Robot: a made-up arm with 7 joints.
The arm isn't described. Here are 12 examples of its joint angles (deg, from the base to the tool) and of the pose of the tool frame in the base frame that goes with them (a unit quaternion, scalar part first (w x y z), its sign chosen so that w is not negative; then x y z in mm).
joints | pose
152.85 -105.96 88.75 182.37 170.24 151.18 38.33 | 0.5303 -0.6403 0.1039 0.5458 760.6 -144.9 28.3
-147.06 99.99 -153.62 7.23 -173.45 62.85 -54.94 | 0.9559 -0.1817 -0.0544 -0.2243 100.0 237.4 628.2
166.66 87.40 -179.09 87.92 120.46 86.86 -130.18 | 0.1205 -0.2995 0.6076 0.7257 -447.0 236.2 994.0
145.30 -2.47 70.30 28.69 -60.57 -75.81 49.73 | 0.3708 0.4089 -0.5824 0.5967 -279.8 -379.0 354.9
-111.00 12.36 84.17 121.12 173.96 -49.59 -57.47 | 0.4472 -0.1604 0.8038 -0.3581 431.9 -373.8 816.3
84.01 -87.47 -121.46 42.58 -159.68 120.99 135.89 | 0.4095 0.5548 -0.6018 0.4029 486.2 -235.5 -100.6
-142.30 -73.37 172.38 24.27 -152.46 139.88 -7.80 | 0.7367 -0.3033 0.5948 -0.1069 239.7 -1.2 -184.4
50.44 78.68 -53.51 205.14 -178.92 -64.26 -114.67 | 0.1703 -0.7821 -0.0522 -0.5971 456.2 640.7 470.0
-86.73 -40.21 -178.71 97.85 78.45 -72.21 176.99 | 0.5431 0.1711 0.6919 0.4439 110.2 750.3 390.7
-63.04 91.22 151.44 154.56 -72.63 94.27 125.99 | 0.5475 -0.1602 0.7718 0.2808 650.6 -721.2 423.5
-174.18 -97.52 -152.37 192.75 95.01 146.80 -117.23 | 0.5772 0.1528 -0.5982 -0.5345 776.0 159.5 382.4
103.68 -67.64 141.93 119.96 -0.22 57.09 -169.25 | 0.1947 -0.7485 -0.5912 0.2287 -168.1 -943.0 102.2
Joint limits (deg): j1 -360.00..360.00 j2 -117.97..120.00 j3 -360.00..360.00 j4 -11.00..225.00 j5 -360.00..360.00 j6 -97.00..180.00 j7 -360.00..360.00
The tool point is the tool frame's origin. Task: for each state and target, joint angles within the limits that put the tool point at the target. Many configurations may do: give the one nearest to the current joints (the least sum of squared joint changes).
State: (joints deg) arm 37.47 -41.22 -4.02 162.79 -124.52 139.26 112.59
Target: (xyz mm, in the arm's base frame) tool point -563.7 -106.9 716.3
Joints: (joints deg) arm 7.12 -33.20 -16.32 194.60 -130.90 169.27 112.59
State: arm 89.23 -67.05 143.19 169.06 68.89 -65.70 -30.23
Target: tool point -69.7 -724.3 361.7
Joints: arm 86.21 -97.16 144.82 188.49 71.93 -97.00 -30.23
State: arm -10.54 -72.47 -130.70 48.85 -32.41 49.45 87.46
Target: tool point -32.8 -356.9 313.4
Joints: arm -48.03 -106.16 -91.04 17.34 -12.80 78.66 87.46
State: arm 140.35 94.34 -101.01 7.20 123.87 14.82 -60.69
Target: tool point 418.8 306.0 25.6
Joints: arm 137.98 87.41 -62.50 37.03 123.70 31.10 -60.69
